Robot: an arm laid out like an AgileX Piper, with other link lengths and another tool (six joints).
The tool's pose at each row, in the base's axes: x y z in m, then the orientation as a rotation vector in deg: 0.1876 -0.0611 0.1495 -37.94 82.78 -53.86; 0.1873 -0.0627 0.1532 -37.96 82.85 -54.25; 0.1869 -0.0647 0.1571 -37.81 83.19 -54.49; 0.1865 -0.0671 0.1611 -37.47 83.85 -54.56; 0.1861 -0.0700 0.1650 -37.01 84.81 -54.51; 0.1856 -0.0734 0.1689 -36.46 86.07 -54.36; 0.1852 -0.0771 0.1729 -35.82 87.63 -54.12; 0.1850 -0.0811 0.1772 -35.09 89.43 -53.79; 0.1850 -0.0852 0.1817 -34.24 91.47 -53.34; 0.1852 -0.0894 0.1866 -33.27 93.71 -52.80; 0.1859 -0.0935 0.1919 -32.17 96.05 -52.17; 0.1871 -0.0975 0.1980 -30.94 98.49 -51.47; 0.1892 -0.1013 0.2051 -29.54 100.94 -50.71; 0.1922 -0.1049 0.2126 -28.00 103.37 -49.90; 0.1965 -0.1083 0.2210 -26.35 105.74 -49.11
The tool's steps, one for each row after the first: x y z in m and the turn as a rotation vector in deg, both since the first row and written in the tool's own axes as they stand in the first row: -0.0005 -0.0040 0.0002 0.13 0.22 -0.26; -0.0008 -0.0084 0.0003 0.16 0.64 -0.30; -0.0008 -0.0131 0.0006 0.07 1.28 -0.10; -0.0004 -0.0179 0.0009 -0.15 2.14 0.27; 0.0005 -0.0230 0.0011 -0.52 3.22 0.77; 0.0016 -0.0284 0.0016 -1.02 4.54 1.39; 0.0028 -0.0341 0.0023 -1.62 6.03 2.11; 0.0039 -0.0400 0.0032 -2.34 7.70 2.98; 0.0049 -0.0463 0.0043 -3.13 9.54 3.97; 0.0055 -0.0528 0.0060 -3.94 11.47 5.07; 0.0056 -0.0598 0.0082 -4.76 13.49 6.27; 0.0049 -0.0675 0.0113 -5.54 15.56 7.58; 0.0037 -0.0753 0.0152 -6.26 17.64 8.98; 0.0018 -0.0836 0.0205 -6.89 19.73 10.39
